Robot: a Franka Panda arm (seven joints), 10 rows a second.
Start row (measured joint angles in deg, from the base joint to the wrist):
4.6 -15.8 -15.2 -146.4 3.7 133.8 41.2
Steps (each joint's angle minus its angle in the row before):
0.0 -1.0 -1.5 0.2 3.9 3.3 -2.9
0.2 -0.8 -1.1 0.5 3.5 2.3 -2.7
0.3 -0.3 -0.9 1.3 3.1 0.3 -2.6
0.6 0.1 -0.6 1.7 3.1 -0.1 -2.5
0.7 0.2 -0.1 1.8 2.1 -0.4 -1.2
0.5 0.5 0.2 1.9 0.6 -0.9 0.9
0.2 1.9 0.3 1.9 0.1 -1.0 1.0
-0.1 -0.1 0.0 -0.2 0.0 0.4 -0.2
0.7 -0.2 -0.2 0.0 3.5 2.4 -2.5
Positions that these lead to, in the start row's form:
4.6 -16.8 -16.7 -146.2 7.6 137.1 38.3
4.8 -17.6 -17.8 -145.7 11.1 139.4 35.6
5.1 -17.9 -18.7 -144.4 14.2 139.7 33.0
5.7 -17.8 -19.3 -142.7 17.3 139.6 30.5
6.4 -17.6 -19.4 -140.9 19.4 139.2 29.3
6.9 -17.1 -19.2 -139.0 20.0 138.3 30.2
7.1 -15.2 -18.9 -137.1 20.1 137.3 31.2
7.0 -15.3 -18.9 -137.3 20.1 137.7 31.0
7.7 -15.5 -19.1 -137.3 23.6 140.1 28.5

